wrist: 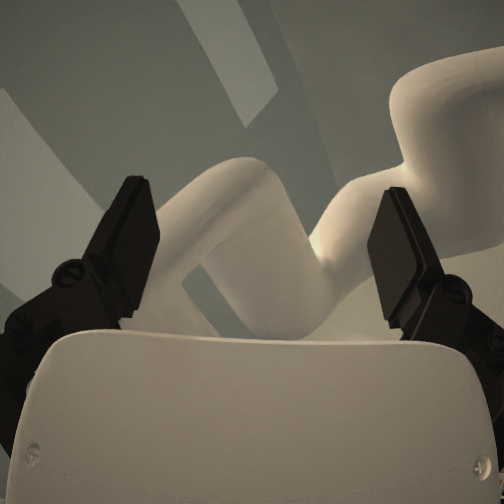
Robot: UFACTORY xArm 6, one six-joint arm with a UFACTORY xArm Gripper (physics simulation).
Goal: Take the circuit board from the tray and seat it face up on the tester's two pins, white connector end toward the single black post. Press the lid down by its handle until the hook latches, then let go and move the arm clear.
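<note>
My gripper (262, 207) is open and empty, its two black fingers spread wide at the left and right of the wrist view. The white gripper housing (250, 420) fills the bottom of the frame. Between and behind the fingers I see the robot's own white arm links (280, 250). The circuit board, the tray and the tester are not in view.
Behind the arm links there is only a grey background with lighter grey bands (230, 55). A larger white arm segment (450, 150) fills the upper right.
</note>
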